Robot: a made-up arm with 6 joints.
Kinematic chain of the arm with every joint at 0, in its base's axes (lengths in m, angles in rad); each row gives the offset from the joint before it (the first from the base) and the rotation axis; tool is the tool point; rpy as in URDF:
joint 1: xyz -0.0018 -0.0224 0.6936 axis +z
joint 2: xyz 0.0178 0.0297 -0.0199 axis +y
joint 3: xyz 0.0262 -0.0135 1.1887 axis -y
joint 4: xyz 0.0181 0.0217 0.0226 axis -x
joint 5: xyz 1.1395 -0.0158 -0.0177 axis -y
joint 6: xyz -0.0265 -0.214 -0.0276 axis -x
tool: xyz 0.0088 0.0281 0.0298 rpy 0 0 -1.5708
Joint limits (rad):
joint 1: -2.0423..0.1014
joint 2: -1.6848..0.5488
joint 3: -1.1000..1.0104
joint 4: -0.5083..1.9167
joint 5: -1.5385..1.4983
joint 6: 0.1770..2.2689
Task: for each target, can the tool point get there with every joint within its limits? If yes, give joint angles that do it. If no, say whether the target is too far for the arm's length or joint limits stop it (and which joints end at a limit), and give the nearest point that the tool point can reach.
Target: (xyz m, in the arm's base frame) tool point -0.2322 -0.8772 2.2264
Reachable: yes | joints -1.6893 -0.1972 0.2171 -0.3234 -0.3545 0.9857
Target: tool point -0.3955 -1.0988 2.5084
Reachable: yes | joints -1.7943 0.1074 0.6214 0.6685 0.6249 0.9771
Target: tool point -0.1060 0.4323 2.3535
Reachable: yes | joints -1.3507 -1.0041 -0.0776 1.4657 -1.0354 1.0054
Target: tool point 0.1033 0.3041 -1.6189
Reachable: no: joint limits stop it (at a limit: joint 1, joint 2, joint 4, joint 5) | nearest point 0.4772 -0.1127 0.4590 | short by 2.152 m
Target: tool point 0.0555 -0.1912 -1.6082
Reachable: no: joint limits stop it (at a limit: joint 2, joint 4, joint 5, joint 6) | nearest point 0.1585 -0.4946 0.4571 | short by 2.090 m
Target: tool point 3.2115 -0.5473 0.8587
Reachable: no: too far | nearest point 1.8275 -0.3212 1.2994 | short by 1.470 m
